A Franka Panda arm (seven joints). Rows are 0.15 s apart.
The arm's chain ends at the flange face. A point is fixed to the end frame.
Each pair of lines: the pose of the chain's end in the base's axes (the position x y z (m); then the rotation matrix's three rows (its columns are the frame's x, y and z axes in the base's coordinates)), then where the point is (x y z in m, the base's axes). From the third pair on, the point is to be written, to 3 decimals.
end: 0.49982, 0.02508, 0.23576; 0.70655, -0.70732, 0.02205; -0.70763, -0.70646, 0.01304; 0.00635, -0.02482, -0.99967
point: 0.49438 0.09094 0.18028
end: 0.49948, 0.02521, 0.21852; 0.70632, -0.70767, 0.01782; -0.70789, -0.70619, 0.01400; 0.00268, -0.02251, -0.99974
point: 0.49383 0.09112 0.16313
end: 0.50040, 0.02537, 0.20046; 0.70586, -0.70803, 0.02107; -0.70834, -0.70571, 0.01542; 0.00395, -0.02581, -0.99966
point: 0.495 0.091 0.145
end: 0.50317, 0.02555, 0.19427; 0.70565, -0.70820, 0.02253; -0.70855, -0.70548, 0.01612; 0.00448, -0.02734, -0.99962
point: 0.498 0.092 0.139
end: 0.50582, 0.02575, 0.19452; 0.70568, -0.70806, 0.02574; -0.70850, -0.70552, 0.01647; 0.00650, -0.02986, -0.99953
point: 0.501 0.092 0.139
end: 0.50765, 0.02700, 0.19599; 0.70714, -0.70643, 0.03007; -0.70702, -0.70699, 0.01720; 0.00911, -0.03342, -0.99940
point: 0.503 0.093 0.141
